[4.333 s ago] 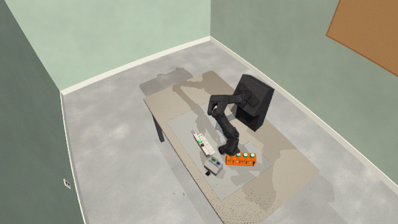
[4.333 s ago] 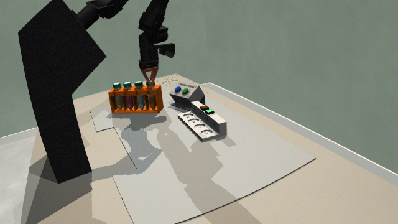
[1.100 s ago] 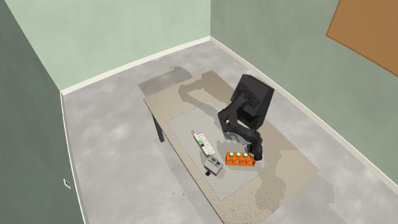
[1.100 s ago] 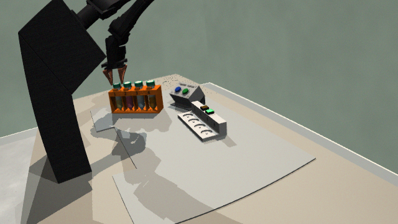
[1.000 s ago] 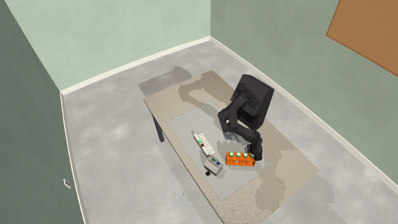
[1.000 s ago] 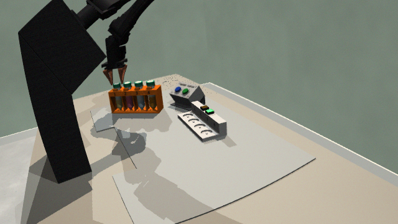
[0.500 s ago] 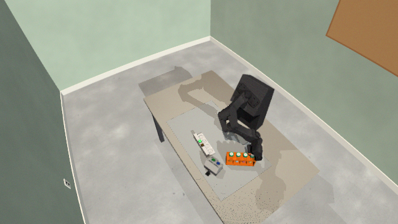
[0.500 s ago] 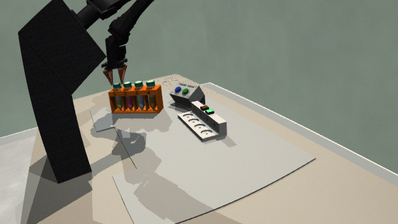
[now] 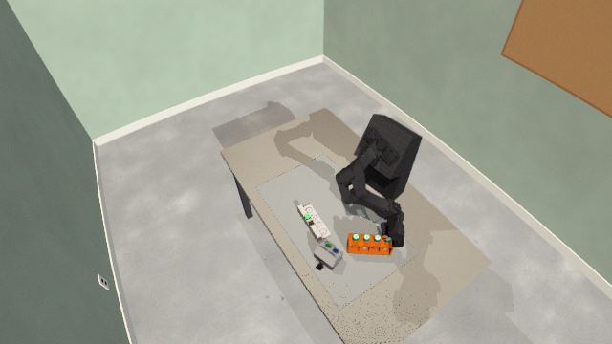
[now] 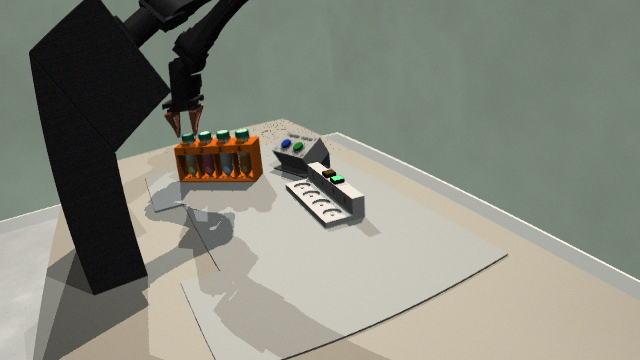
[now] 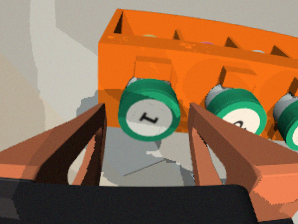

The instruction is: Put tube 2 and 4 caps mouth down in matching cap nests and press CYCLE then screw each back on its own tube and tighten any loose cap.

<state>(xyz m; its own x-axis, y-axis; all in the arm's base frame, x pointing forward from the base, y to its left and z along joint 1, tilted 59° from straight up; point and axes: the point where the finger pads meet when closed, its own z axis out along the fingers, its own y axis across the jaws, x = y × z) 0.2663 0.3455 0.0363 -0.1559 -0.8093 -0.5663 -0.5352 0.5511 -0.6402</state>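
My hand is 10 mm above the cap 1. From my hand the other things lie so: green ready key: 280 mm ahead, 80 mm to the right, 60 mm below; then blue cycle key: 250 mm ahead, 40 mm to the right, 60 mm below.
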